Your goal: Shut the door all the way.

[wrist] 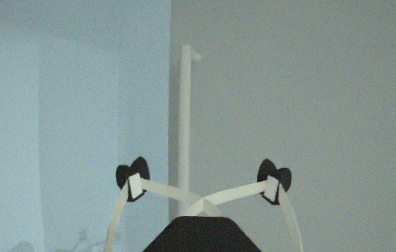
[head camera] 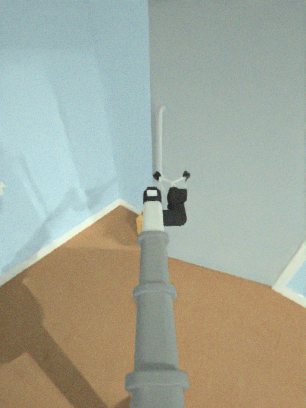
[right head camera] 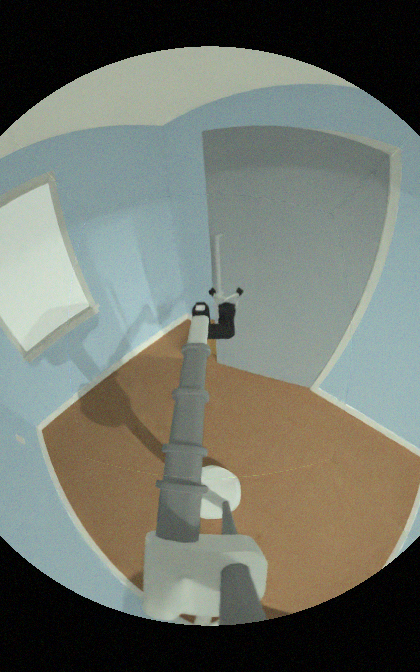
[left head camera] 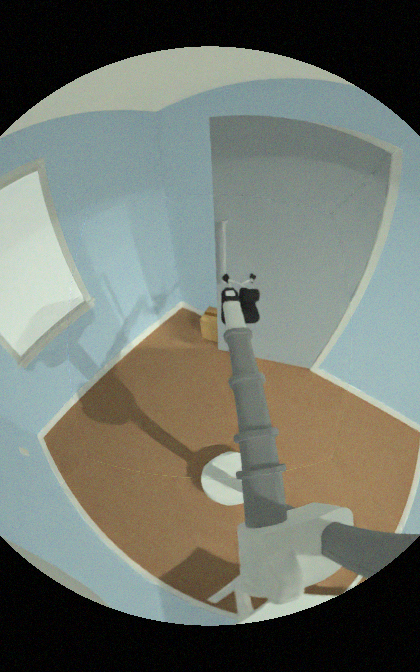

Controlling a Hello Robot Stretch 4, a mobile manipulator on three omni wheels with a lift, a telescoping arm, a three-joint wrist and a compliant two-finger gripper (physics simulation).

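Places are measured from the robot's base along level axes (x right, y back, z down), in centimetres.
Pixels of known places: gripper, fingertip midpoint: (wrist: 203,172) (head camera: 171,172) (right head camera: 225,288) (left head camera: 238,274); robot's base at its link origin: (right head camera: 211,491) (left head camera: 229,477).
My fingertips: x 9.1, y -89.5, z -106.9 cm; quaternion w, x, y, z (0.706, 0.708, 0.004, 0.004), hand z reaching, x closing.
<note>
Ahead of a thing's pixels: the offset from my fingertips to its top centre. "pt": to the spot under its first point.
The grey door (head camera: 230,150) (left head camera: 300,225) (right head camera: 295,240) (wrist: 310,100) fills the area ahead and to the right and stands ajar, with its free edge on the left. Its long white vertical handle @(pt dx -3.8, dy -27.6, dz -7.9 cm) (head camera: 160,135) (left head camera: 224,245) (right head camera: 218,260) (wrist: 185,115) is near that edge. My gripper (head camera: 172,176) (left head camera: 239,278) (right head camera: 226,292) (wrist: 203,172) is open, its fingers wide apart. In the wrist view the handle shows between the fingertips, nearer the left one. Its lower end is hidden behind the gripper. I cannot tell whether a fingertip touches the handle or door.
A tan box @(dx -6.3, dy -59.8, dz +81.8 cm) (head camera: 140,223) (left head camera: 209,325) (right head camera: 213,348) sits on the floor by the door's free edge, partly hidden. The white door frame @(pt dx +86.8, dy +1.2, dz -16.4 cm) (left head camera: 370,260) (right head camera: 372,270) stands at the right. A round white object (left head camera: 222,480) (right head camera: 220,492) is on the brown floor below my arm. Blue walls stand on both sides.
</note>
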